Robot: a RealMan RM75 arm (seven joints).
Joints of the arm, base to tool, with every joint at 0 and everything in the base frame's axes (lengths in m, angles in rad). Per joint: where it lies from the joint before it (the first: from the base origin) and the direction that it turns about. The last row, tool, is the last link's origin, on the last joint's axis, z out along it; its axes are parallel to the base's.
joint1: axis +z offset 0 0 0.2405
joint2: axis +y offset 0 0 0
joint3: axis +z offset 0 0 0.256
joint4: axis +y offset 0 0 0
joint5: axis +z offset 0 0 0.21
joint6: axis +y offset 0 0 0
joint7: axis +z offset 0 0 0.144
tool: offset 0 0 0
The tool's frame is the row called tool.
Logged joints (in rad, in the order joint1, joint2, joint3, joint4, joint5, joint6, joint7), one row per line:
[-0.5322 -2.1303 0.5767 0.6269 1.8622 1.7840 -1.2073]
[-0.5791 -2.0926 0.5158 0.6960 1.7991 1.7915 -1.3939]
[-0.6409 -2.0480 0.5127 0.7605 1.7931 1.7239 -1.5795]
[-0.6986 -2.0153 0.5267 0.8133 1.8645 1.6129 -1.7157]
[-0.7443 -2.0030 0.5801 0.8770 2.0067 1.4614 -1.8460]
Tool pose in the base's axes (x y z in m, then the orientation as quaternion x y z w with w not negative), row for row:
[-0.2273 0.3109 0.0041 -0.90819 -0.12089 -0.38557 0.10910]
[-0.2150 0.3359 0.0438 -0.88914 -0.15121 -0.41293 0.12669]
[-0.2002 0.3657 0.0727 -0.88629 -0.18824 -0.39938 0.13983]
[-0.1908 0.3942 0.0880 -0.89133 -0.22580 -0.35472 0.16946]
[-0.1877 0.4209 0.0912 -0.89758 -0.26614 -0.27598 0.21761]
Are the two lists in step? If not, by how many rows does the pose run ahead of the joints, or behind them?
They are in step.
